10 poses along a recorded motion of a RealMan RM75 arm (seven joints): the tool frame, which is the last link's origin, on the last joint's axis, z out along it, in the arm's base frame.
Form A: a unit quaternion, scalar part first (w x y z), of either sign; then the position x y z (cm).
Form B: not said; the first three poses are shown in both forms.
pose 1, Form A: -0.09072, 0.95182, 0.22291, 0.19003, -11.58, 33.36, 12.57
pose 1, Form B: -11.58, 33.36, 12.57, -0.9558, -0.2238, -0.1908, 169.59
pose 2, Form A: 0.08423, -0.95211, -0.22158, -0.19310, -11.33, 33.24, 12.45
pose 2, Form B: -11.33, 33.24, 12.45, -0.9555, -0.2224, -0.1938, 170.34
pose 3, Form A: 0.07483, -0.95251, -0.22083, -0.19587, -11.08, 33.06, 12.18
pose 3, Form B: -11.08, 33.06, 12.18, -0.9552, -0.2215, -0.1964, 171.42
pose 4, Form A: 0.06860, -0.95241, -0.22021, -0.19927, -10.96, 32.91, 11.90
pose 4, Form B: -10.96, 32.91, 11.90, -0.9547, -0.2207, -0.1997, 172.13
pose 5, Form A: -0.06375, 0.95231, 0.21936, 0.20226, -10.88, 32.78, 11.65
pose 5, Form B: -10.88, 32.78, 11.65, -0.9543, -0.2198, -0.2027, 172.69
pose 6, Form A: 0.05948, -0.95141, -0.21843, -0.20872, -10.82, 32.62, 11.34
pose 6, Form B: -10.82, 32.62, 11.34, -0.9531, -0.2188, -0.2091, 173.18
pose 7, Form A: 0.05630, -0.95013, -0.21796, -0.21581, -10.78, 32.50, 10.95
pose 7, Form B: -10.78, 32.50, 10.95, -0.9516, -0.2183, -0.2162, 173.55
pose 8, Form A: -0.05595, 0.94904, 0.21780, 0.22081, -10.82, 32.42, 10.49
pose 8, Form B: -10.82, 32.42, 10.49, -0.9505, -0.2181, -0.2212, 173.59
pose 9, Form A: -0.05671, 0.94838, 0.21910, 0.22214, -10.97, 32.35, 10.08
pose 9, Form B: -10.97, 32.35, 10.08, -0.9499, -0.2195, -0.2225, 173.50
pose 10, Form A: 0.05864, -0.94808, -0.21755, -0.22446, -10.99, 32.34, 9.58
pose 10, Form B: -10.99, 32.34, 9.58, -0.9497, -0.2179, -0.2248, 173.28
